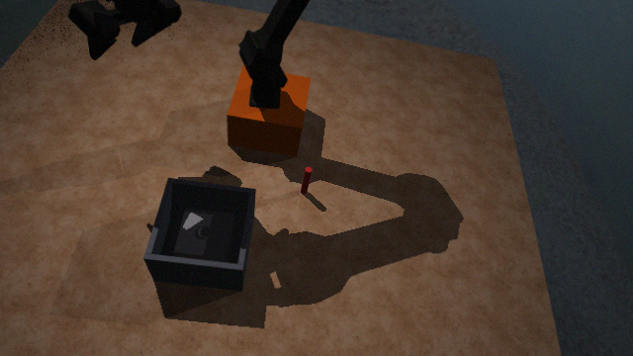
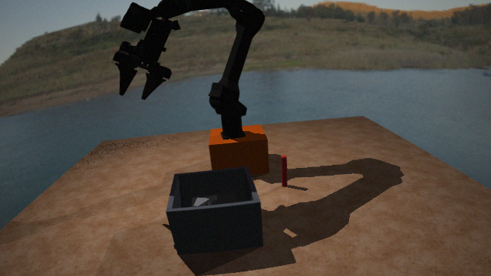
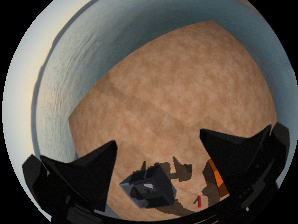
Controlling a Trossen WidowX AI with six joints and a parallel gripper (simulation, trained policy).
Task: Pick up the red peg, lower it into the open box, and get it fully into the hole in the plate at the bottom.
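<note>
Right now the red peg is 36 cm to the left of my gripper tip, 22 cm below it and 9 cm ahead of it. Round my gripper tip: grey plate (23 cm ahead, 21 cm below, 17 cm to the left); then dark grey box (23 cm below, 23 cm ahead, 17 cm to the left).
</note>
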